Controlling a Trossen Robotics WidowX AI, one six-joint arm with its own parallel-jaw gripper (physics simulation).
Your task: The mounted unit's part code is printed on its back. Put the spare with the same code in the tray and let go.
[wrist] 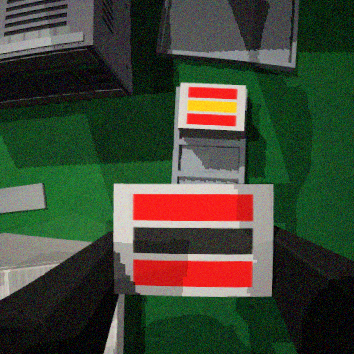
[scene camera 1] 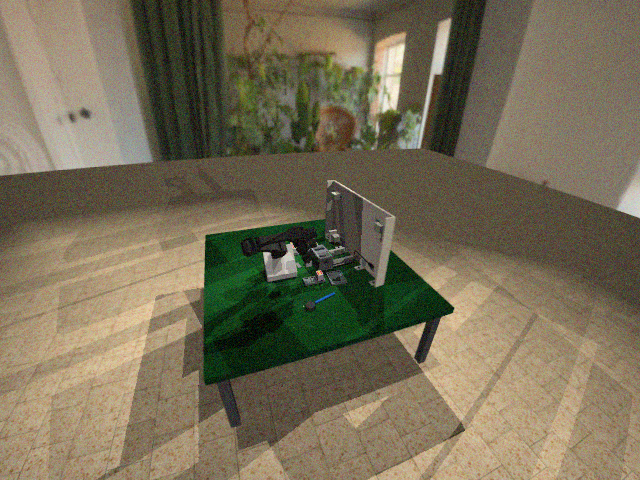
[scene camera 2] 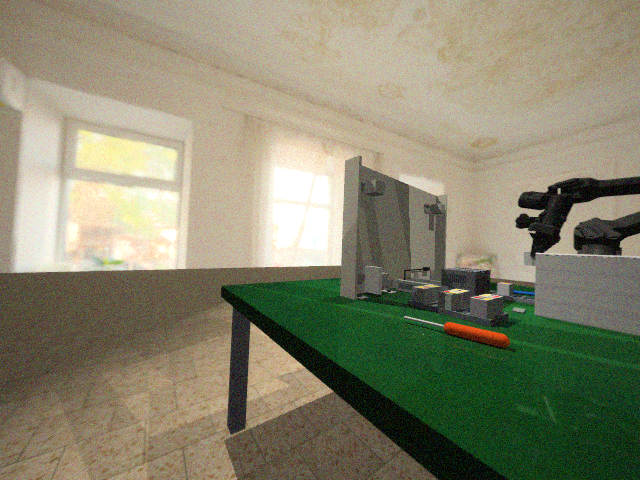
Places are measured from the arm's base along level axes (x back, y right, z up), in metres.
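Pixels of known places: gripper, fingertip midpoint: (wrist: 190,238) (scene camera 2: 533,257); arm's base, link origin: (scene camera 1: 276,253) (scene camera 2: 598,268).
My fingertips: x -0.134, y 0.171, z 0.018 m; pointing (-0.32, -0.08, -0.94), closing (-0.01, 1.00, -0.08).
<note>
Ahead of a thing's pixels: the offset from my fingertips to its top centre. "spot": to the spot under its first point. Level surfaces: height alone.
My gripper (wrist: 190,238) (scene camera 2: 532,254) is shut on a pale spare block @(dx -0.003, dy +0.001, dz +0.018 m) (wrist: 123,200), whose label shows red, black and red bars. In the scene camera 2 view it is raised above the table beside the light grey box. In the wrist view the held spare covers the near end of a small grey rack @(spot: dx -0.036, dy +0.043, dz -0.138 m) (wrist: 242,160). Another spare @(dx -0.074, dy +0.016, dz -0.098 m) (wrist: 212,106) (scene camera 2: 505,289), with red, yellow and red bars, sits at the rack's far end. The shallow grey tray @(dx -0.178, dy +0.041, dz -0.141 m) (wrist: 200,30) (scene camera 1: 337,279) lies beyond the rack. The mounted unit's printed code is not readable here.
An upright grey panel (scene camera 1: 385,253) (scene camera 2: 351,232) stands behind a dark vented box (scene camera 2: 465,280) (wrist: 111,50). Three spares with coloured labels @(dx -0.045, dy -0.384, dz -0.098 m) (scene camera 2: 486,305) sit in another rack. An orange-handled screwdriver @(dx -0.059, dy -0.545, dz -0.129 m) (scene camera 2: 475,334) and a blue-handled tool @(dx -0.033, dy +0.185, dz -0.139 m) (scene camera 1: 324,297) lie on the green table @(dz -0.151 m) (scene camera 1: 258,351).
</note>
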